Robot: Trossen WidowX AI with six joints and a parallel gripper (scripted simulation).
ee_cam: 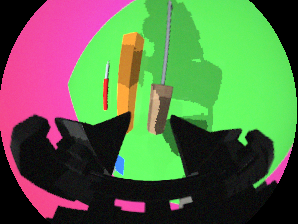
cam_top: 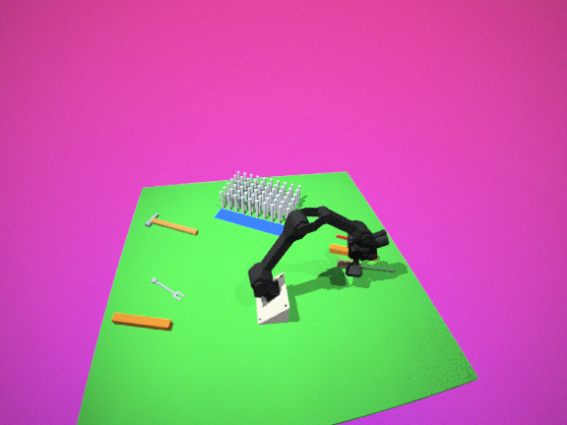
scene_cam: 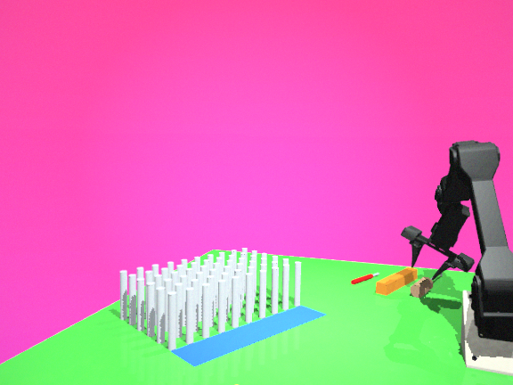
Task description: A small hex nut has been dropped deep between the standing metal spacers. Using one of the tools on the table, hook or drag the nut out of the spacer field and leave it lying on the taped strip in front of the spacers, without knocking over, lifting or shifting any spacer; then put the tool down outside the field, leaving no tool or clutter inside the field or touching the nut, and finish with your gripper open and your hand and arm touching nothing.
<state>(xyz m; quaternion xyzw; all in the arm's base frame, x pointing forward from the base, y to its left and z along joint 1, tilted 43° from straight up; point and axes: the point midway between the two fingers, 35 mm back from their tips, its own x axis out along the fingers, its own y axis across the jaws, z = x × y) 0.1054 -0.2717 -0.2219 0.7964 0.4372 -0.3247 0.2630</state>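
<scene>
Right now my gripper tip is 100 mm to the left of the hook tool, 40 mm above it and 30 mm past it. Also, from my gripper tip: blue taped strip: 410 mm to the left, 340 mm ahead, 60 mm below; then hex nut: 500 mm ahead, 370 mm to the left, 50 mm below; then red screwdriver: 140 mm ahead, 90 mm to the right, 50 mm below.
</scene>
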